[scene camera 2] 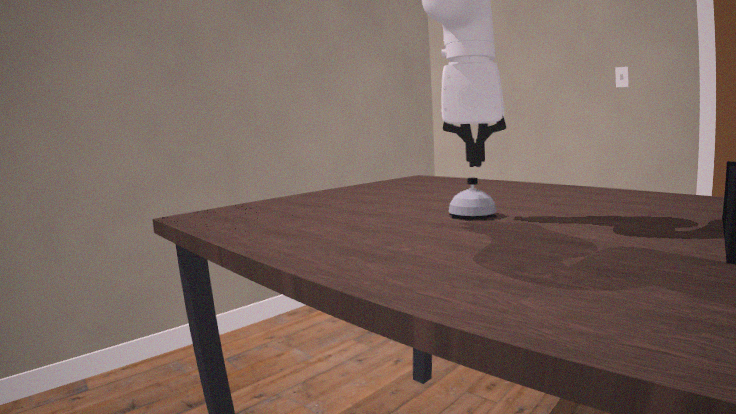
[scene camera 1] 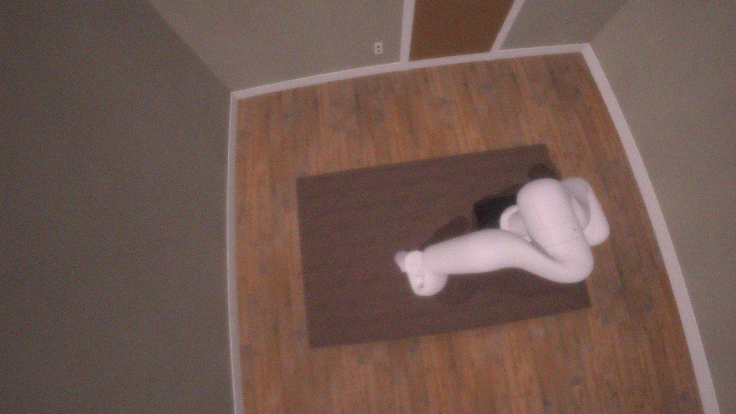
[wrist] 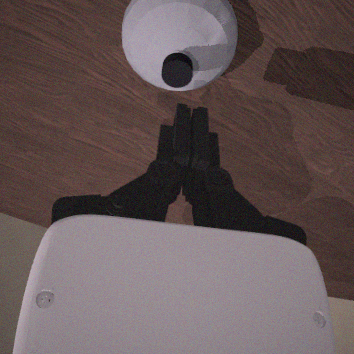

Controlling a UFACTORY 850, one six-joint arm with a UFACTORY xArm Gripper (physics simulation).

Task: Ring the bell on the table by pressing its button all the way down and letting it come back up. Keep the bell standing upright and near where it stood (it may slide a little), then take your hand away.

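The bell [scene camera 2: 472, 204] [wrist: 165, 30] stands upright on the table [scene camera 2: 319, 247] [scene camera 1: 349, 308], a pale dome on a dark base. Its black button [scene camera 2: 472, 180] [wrist: 177, 70] stands raised on a thin stem. My gripper [scene camera 2: 475, 164] [wrist: 186, 125] is shut and empty, pointing down. In the scene camera 2 view its fingertips are a short gap above the button, nearly in line with it. In the wrist view the button shows beyond the fingertips, a little to the left of them. In the scene camera 1 view part of the bell [scene camera 1: 399, 259] shows beside the hand, which hides the rest.
The black base block [scene camera 1: 491, 210] [scene camera 2: 730, 213] stands on the table under the arm. The arm [scene camera 1: 478, 252] reaches over the table from the right in the scene camera 1 view. Arm shadows lie on the table near the bell. Walls stand beyond the table.
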